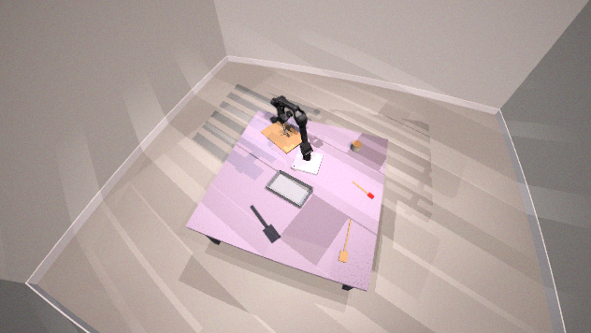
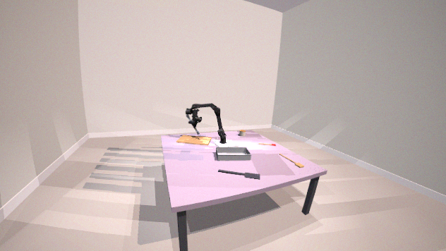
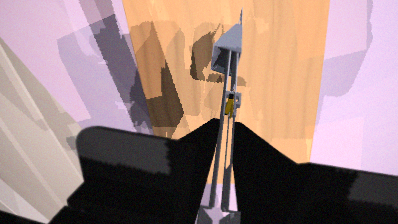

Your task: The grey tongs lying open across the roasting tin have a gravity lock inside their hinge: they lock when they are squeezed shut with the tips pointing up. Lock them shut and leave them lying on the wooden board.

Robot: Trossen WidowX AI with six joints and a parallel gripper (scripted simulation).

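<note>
Now: gripper tip 14 cm above the wooden board. Also, from my gripper tip: grey roasting tin (55 cm ahead, 17 cm to the left, 12 cm below); round pot (5 cm ahead, 66 cm to the left, 11 cm below); black spatula (85 cm ahead, 5 cm to the left, 14 cm below).
</note>
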